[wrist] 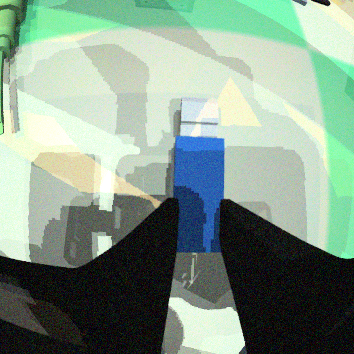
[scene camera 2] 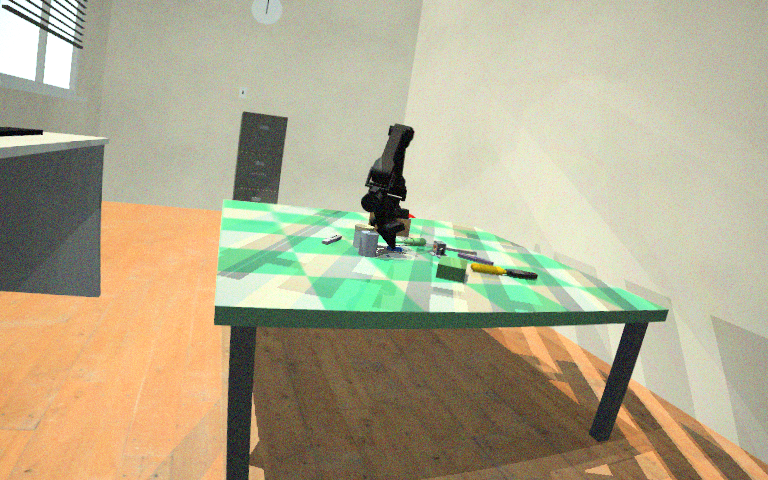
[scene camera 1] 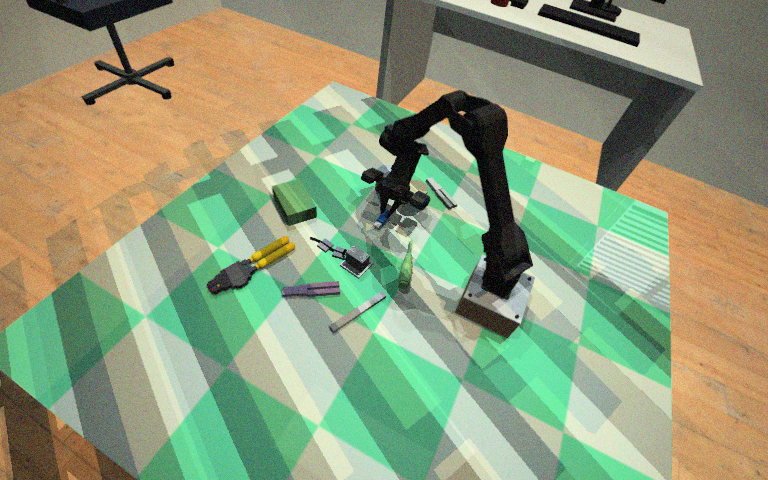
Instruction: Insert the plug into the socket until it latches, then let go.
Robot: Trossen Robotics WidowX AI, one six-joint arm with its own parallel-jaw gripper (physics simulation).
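Where they show: gripper, between the fingertips: [wrist: 197,207] [scene camera 2: 393,248] [scene camera 1: 384,215]; arm's base, origin of its link: [scene camera 1: 498,282].
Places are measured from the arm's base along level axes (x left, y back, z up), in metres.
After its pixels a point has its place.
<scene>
My gripper [scene camera 1: 386,213] @(x -0.115, y -0.330, z -0.067 m) [scene camera 2: 391,246] @(x -0.115, y -0.330, z -0.067 m) [wrist: 197,207] @(x -0.115, y -0.330, z -0.067 m) is shut on the blue plug [scene camera 1: 382,217] @(x -0.100, y -0.331, z -0.062 m) [wrist: 199,165] @(x -0.097, y -0.331, z -0.062 m), one finger on each side of its body. The plug's pale metal tip [scene camera 1: 377,225] @(x -0.071, y -0.332, z -0.067 m) [wrist: 199,117] @(x -0.077, y -0.333, z -0.065 m) sticks out beyond the fingers, towards the top of the wrist view. The plug is low over the table, apart from the socket; whether it touches the table is unclear. The socket, a small dark grey box [scene camera 1: 356,257] @(x 0.072, y -0.323, z -0.036 m) [scene camera 2: 438,247] @(x 0.044, y -0.348, z -0.049 m) on a pale plate, stands in front of the gripper in scene camera 1. The socket's opening cannot be made out.
A green screwdriver-like tool [scene camera 1: 406,271] @(x 0.038, y -0.204, z -0.053 m) [scene camera 2: 415,241] @(x 0.020, y -0.222, z -0.062 m) [wrist: 7,30] @(x -0.009, y -0.224, z -0.062 m) lies near the socket. A green block [scene camera 1: 294,203] @(x -0.006, y -0.548, z -0.040 m) [scene camera 2: 451,269] @(x -0.062, y -0.614, z -0.048 m), yellow-handled pliers [scene camera 1: 271,253] @(x 0.147, y -0.514, z -0.060 m) [scene camera 2: 487,269] @(x 0.121, y -0.536, z -0.066 m), a purple forked piece [scene camera 1: 311,289] @(x 0.179, y -0.383, z -0.076 m) and a grey bar [scene camera 1: 357,312] @(x 0.184, y -0.261, z -0.070 m) lie around. A grey cylinder [scene camera 2: 368,243] @(x -0.234, y -0.406, z -0.038 m) stands beside the gripper.
</scene>
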